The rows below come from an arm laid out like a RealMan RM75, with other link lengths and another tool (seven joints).
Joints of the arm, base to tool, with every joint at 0 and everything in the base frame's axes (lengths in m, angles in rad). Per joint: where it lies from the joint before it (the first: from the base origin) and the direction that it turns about. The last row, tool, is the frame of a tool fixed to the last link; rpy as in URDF.
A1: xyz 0 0 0.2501 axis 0 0 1
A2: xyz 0 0 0 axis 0 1 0
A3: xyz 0 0 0.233 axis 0 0 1
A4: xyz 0 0 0 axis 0 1 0
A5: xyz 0 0 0.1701 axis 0 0 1
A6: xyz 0 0 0 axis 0 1 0
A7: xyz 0 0 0.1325 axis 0 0 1
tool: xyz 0.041 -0.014 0.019 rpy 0 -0.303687 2.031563
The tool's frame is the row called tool.
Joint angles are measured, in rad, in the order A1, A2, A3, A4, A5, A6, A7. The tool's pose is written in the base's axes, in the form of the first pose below.
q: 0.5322 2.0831 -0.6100 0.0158 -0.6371 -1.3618 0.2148
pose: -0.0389 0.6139 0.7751 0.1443 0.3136 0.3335 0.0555
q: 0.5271 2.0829 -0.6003 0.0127 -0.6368 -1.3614 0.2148
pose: -0.0346 0.6106 0.7774 0.1471 0.3159 0.3322 0.0574
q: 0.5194 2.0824 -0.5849 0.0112 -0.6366 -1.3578 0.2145
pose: -0.0263 0.6070 0.7795 0.1525 0.3202 0.3298 0.0594
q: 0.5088 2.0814 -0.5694 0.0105 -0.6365 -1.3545 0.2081
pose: -0.0190 0.6026 0.7813 0.1613 0.3256 0.3263 0.0617
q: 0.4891 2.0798 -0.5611 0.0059 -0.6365 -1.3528 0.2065
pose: -0.0121 0.5990 0.7822 0.1711 0.3328 0.3203 0.0643
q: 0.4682 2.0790 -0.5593 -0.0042 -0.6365 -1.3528 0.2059
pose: -0.0090 0.5953 0.7830 0.1800 0.3392 0.3145 0.0673
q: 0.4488 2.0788 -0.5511 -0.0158 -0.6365 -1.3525 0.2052
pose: -0.0043 0.5896 0.7853 0.1888 0.3453 0.3090 0.0710
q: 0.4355 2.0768 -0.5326 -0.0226 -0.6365 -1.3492 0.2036
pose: 0.0038 0.5826 0.7883 0.1977 0.3513 0.3046 0.0754
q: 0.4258 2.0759 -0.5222 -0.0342 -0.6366 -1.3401 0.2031
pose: 0.0083 0.5781 0.7896 0.2055 0.3558 0.3020 0.0789
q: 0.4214 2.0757 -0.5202 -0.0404 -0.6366 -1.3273 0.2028
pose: 0.0112 0.5786 0.7877 0.2111 0.3586 0.3009 0.0796
